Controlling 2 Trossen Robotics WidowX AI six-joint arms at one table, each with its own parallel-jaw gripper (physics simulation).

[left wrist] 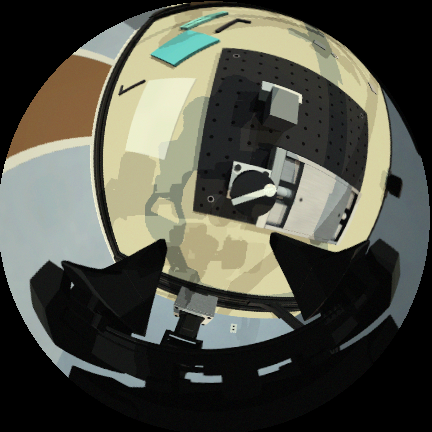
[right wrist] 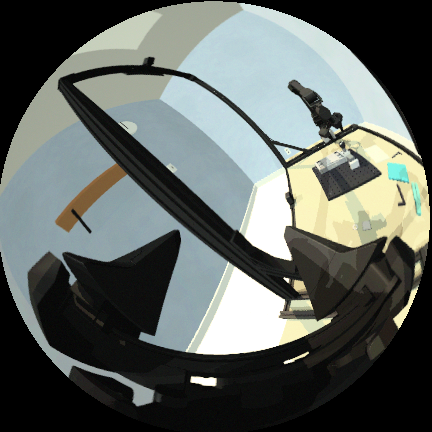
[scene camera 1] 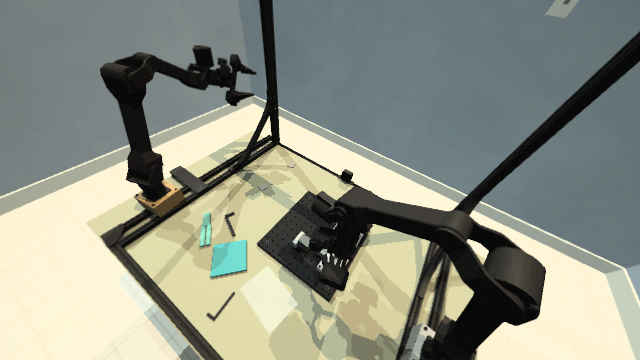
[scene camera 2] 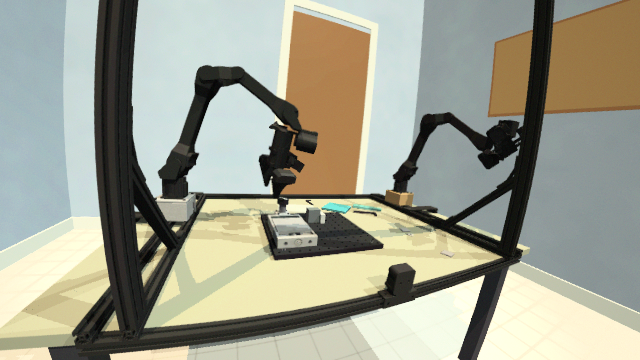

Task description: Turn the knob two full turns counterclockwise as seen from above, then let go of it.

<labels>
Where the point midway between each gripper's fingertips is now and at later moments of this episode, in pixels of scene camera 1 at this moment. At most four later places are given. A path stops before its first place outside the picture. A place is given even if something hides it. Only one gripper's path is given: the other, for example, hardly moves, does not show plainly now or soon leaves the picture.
My left gripper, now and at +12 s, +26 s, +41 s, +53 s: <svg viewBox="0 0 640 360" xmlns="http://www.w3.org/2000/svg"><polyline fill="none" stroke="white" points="337,271 326,265 326,259 324,258 324,258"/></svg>
</labels>
